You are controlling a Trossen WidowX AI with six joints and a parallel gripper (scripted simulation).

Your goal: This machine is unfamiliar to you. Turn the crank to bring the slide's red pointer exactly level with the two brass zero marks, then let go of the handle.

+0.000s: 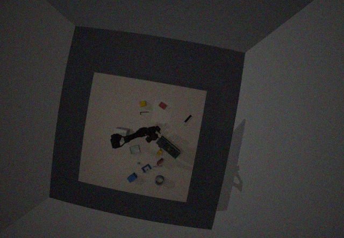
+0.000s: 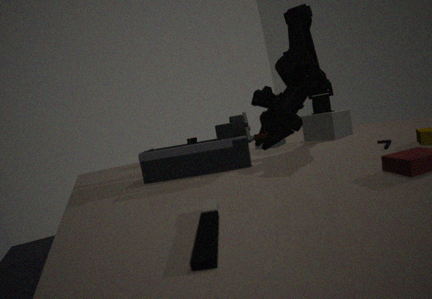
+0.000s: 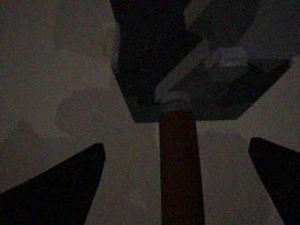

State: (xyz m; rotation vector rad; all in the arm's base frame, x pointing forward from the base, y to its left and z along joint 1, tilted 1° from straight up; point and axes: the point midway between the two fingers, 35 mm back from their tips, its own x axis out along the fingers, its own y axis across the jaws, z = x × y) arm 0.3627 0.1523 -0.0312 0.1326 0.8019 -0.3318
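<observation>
Right now my gripper tip is 10 mm past the brown crank handle, 10 mm to the right of it and 30 mm below it. Round my gripper tip: red pointer: 140 mm ahead, 70 mm to the right, 40 mm above; grey plate: 190 mm behind, 240 mm to the right, 30 mm below; blue piece: 110 mm behind, 550 mm to the right, 20 mm below.
</observation>
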